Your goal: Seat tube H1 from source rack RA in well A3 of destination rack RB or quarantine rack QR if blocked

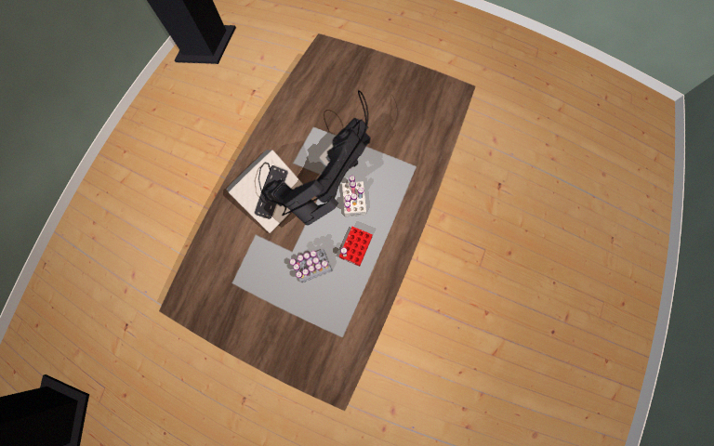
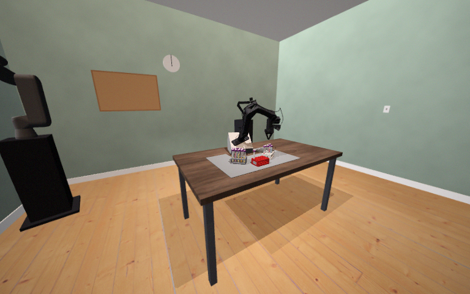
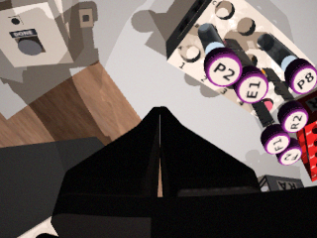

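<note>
My gripper is now 120 mm above the DONE button box, 90 mm to the right of it and 80 mm past it. Round my hand: tube H1: 300 mm to the right, 100 mm below, 60 mm ahead; then red rack QR: 260 mm to the right, 140 mm below, 90 mm ahead; then white rack RB: 140 mm below, 70 mm to the right, 50 mm ahead.
</note>
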